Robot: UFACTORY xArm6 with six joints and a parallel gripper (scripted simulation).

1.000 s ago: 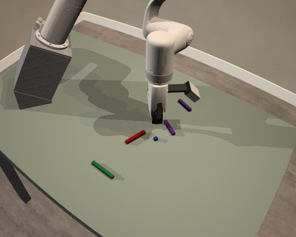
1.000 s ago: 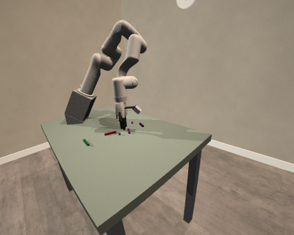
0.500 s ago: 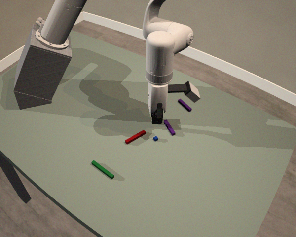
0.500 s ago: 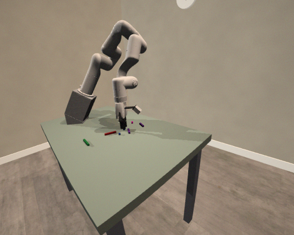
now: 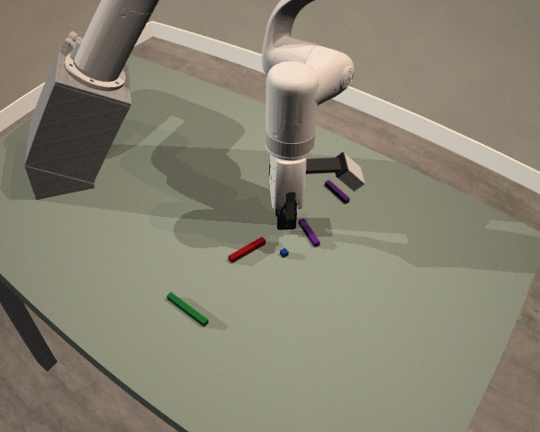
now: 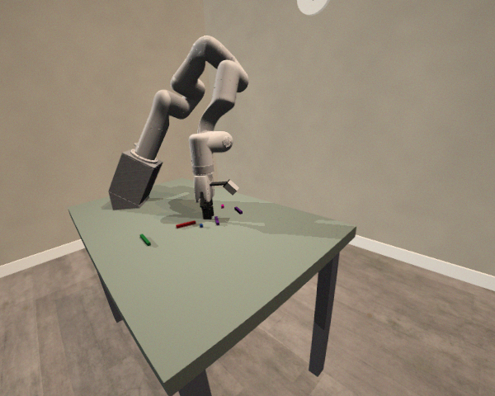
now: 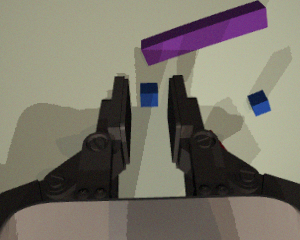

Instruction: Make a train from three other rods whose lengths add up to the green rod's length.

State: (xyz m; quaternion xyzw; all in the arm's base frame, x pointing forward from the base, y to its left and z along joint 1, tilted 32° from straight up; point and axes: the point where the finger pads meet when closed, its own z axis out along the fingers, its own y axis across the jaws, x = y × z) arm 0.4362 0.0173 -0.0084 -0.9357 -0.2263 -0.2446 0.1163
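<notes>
My gripper is now 5 cm short of the purple rod and 2 cm above it. The rest, counted from my hand: red rod 3 cm behind, 9 cm to the right, 2 cm below; green rod 5 cm behind, 24 cm to the right, 2 cm below; magenta rod 4 cm behind, 11 cm to the left, 2 cm below.
</notes>
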